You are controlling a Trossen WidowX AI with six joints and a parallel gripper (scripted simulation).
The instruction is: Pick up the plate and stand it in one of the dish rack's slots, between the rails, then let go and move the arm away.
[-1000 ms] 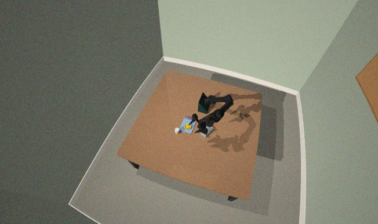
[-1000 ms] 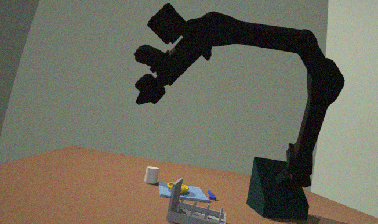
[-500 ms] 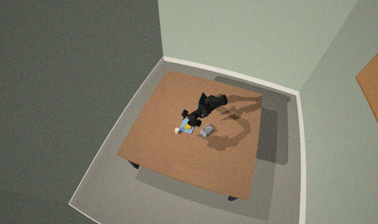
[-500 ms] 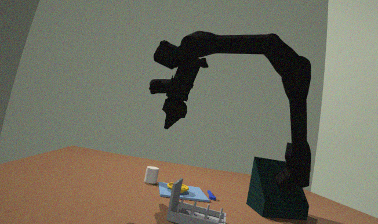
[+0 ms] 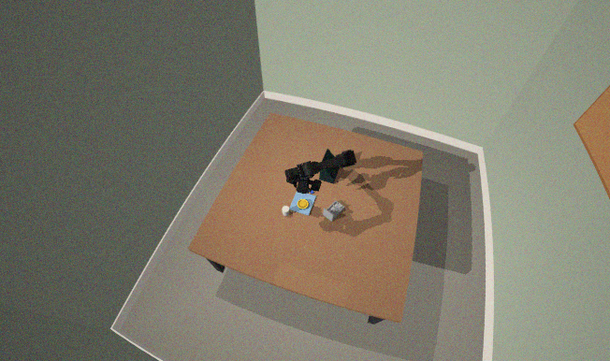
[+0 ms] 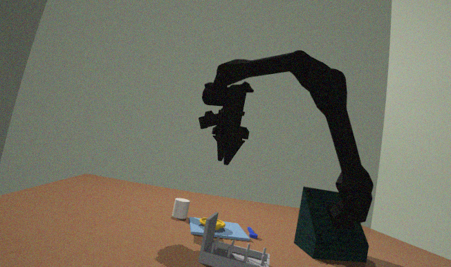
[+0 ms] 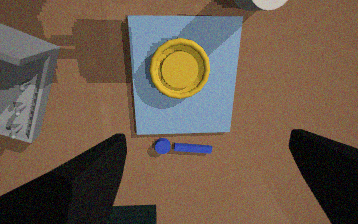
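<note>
Right now my gripper tip is 17 cm above the yellow plate. From my gripper tip the other things lie so: white cup: 8 cm ahead, 8 cm to the right, 16 cm below; blue spoon: 12 cm behind, 1 cm to the left, 18 cm below; light-blue pad: 2 cm behind, 1 cm to the right, 18 cm below.
</note>
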